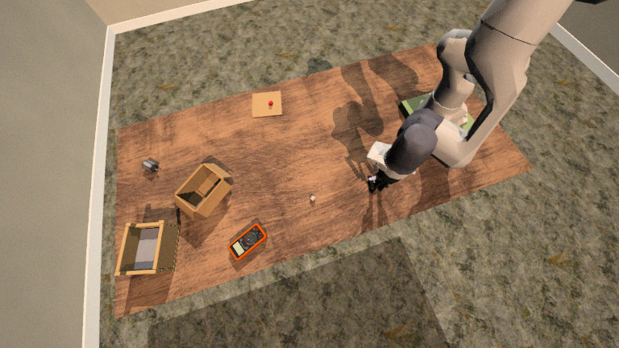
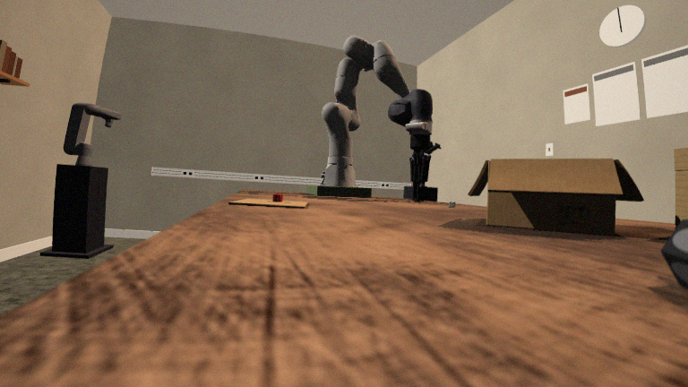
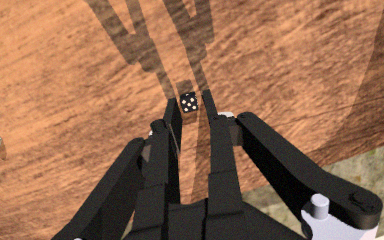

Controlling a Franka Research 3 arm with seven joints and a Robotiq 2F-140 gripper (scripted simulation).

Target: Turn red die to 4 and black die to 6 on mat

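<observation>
Right now my hand is 1 cm to the left of the black die and 3 cm above it. From my hand the other things lie so: red die (30 cm ahead, 53 cm to the right, 2 cm below); white die (25 cm ahead, 4 cm to the right, 3 cm below); orange multimeter (52 cm ahead, 4 cm to the left, 2 cm below).
</observation>
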